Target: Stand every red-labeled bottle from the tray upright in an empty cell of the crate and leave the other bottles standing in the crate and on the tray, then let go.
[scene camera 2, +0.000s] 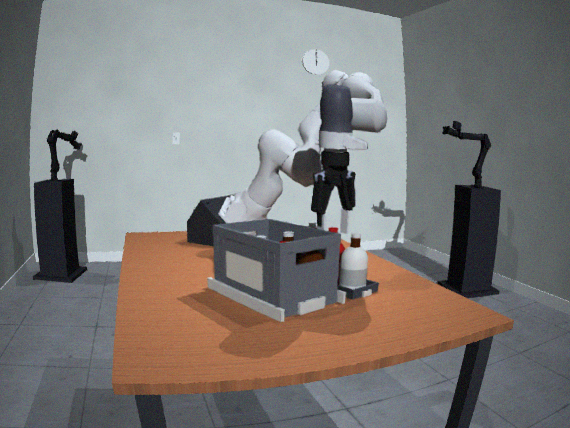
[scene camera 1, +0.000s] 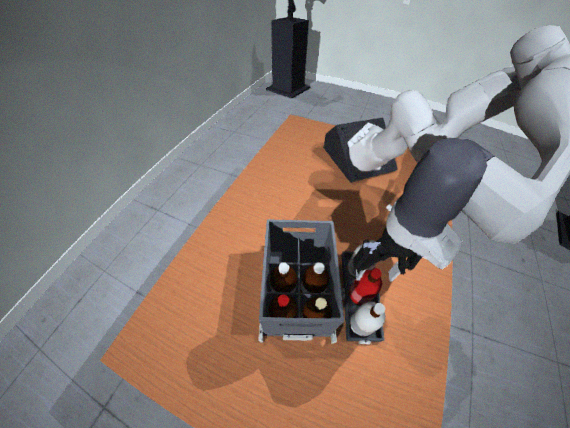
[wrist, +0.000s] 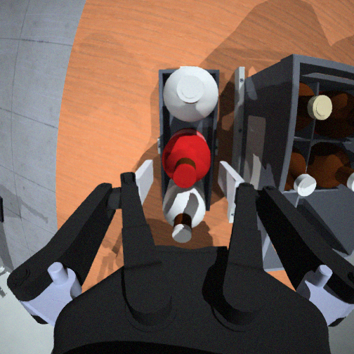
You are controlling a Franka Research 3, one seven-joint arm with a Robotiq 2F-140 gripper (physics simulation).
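The red bottle (scene camera 1: 366, 288) (scene camera 2: 333, 230) (wrist: 186, 155) stands in the middle of the dark tray (scene camera 1: 382, 338) (scene camera 2: 372, 288) (wrist: 161, 120), between a white bottle (scene camera 1: 367, 321) (scene camera 2: 354, 267) (wrist: 197, 110) at the tray's front end and another white bottle (scene camera 1: 354, 262) (wrist: 172, 200) at its back end. My gripper (scene camera 1: 377, 271) (scene camera 2: 332, 220) (wrist: 185, 170) is open and empty above the tray; in the wrist view its fingertips flank the red cap. The grey crate (scene camera 1: 300, 326) (scene camera 2: 307, 285) (wrist: 270, 110) holds brown bottles with a red cap (scene camera 1: 283, 300), a cream cap (scene camera 1: 320, 303) and white caps. Its two back cells look empty but shadowed.
The crate stands close beside the tray, and its walls rise beside the tray bottles. White strips (scene camera 2: 245, 300) lie along the crate's base. The arm's dark base block (scene camera 1: 357, 172) (scene camera 2: 200, 225) stands at the far side of the wooden table (scene camera 1: 190, 300).
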